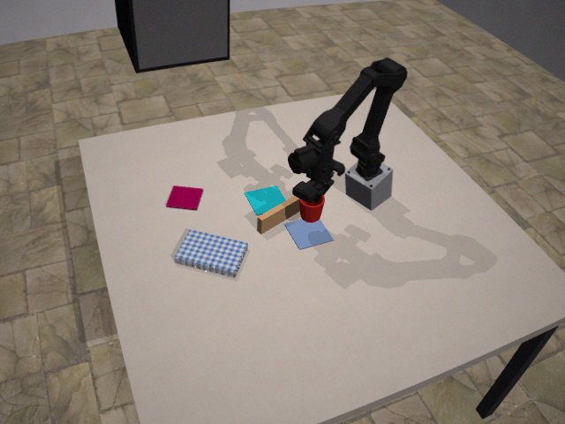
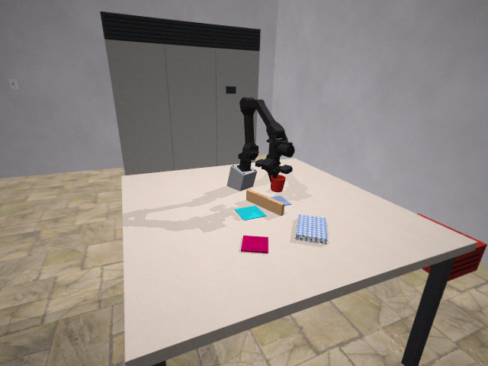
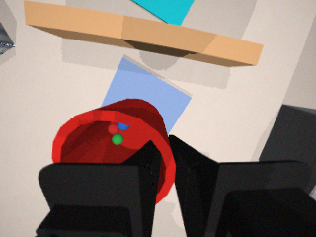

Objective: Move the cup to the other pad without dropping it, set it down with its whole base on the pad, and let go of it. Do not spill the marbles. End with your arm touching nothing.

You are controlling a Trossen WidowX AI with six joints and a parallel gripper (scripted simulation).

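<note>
The red cup is 30 mm ahead of my hand, 10 mm to the left of it and 50 mm below it. Round my hand: green marble (40 mm ahead, 30 mm to the left, 60 mm below); then wooden bar (40 mm ahead, 80 mm to the right, 120 mm below); then red marble (40 mm ahead, 20 mm to the left, 60 mm below).
</note>
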